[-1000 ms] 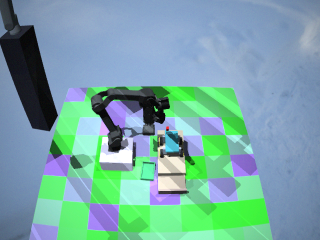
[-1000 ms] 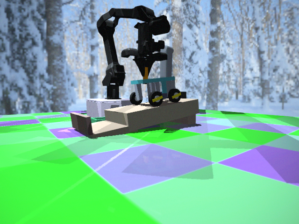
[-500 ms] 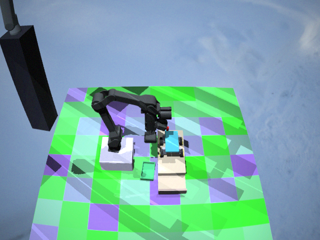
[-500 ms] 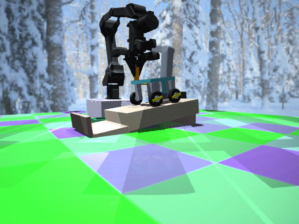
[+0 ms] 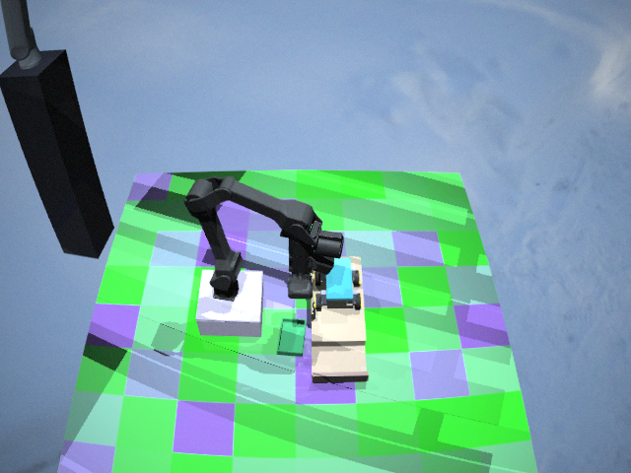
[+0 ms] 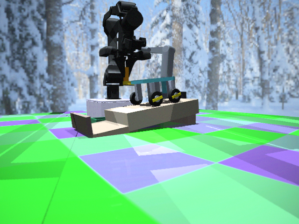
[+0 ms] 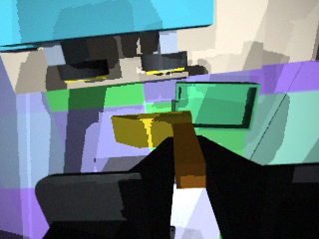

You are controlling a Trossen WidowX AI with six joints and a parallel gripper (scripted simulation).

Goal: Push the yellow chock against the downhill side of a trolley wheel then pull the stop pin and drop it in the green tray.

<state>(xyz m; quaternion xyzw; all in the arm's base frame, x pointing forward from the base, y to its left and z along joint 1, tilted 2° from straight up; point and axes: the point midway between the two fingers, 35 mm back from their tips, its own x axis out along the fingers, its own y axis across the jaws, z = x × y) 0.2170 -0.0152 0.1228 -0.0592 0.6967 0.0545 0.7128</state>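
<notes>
My gripper tip is now 6 cm short of the red-headed stop pin, 16 cm to the right of it and 4 cm above it. Also, from my gripper tip: yellow chock 2 cm to the left, 1 cm below; beige ramp 10 cm ahead, 6 cm to the left, 12 cm below; trolley 10 cm ahead, 7 cm to the left, 5 cm below.
</notes>
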